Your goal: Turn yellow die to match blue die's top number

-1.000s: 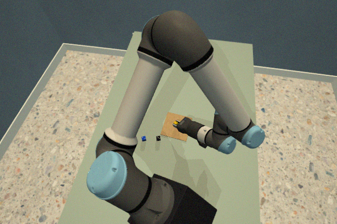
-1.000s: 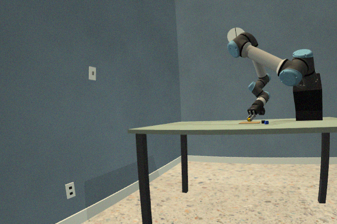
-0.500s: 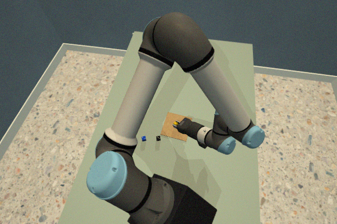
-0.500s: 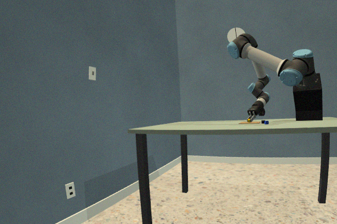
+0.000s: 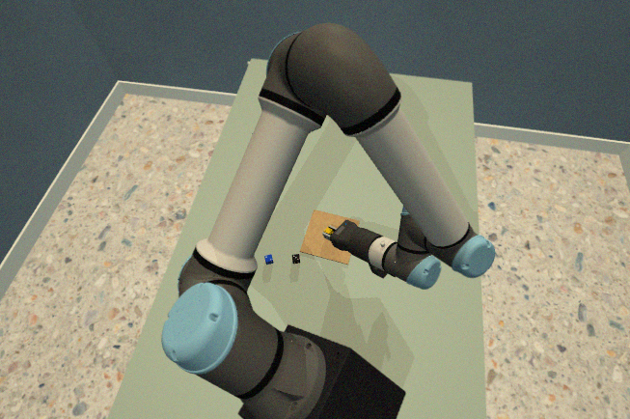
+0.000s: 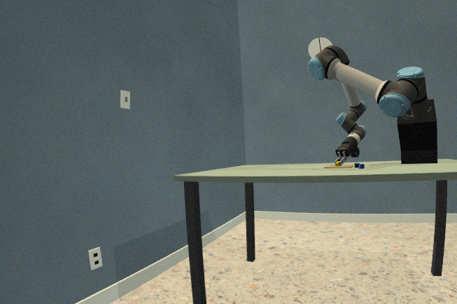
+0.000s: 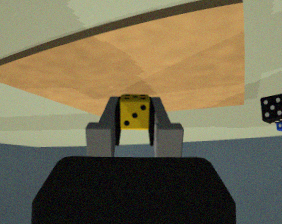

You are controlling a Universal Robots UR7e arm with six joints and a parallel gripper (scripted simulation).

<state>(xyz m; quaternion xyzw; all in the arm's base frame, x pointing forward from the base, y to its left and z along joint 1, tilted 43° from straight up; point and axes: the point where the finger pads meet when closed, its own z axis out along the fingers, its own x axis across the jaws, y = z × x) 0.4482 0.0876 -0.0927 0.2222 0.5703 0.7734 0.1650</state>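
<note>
Now: hand 10 mm to the right of the yellow die and 10 mm above it. The rest, counted from my hand: blue die: 150 mm to the left, 110 mm behind, 10 mm below; tan mat: 20 mm below; black die: 90 mm behind, 80 mm to the left, 10 mm below.
</note>
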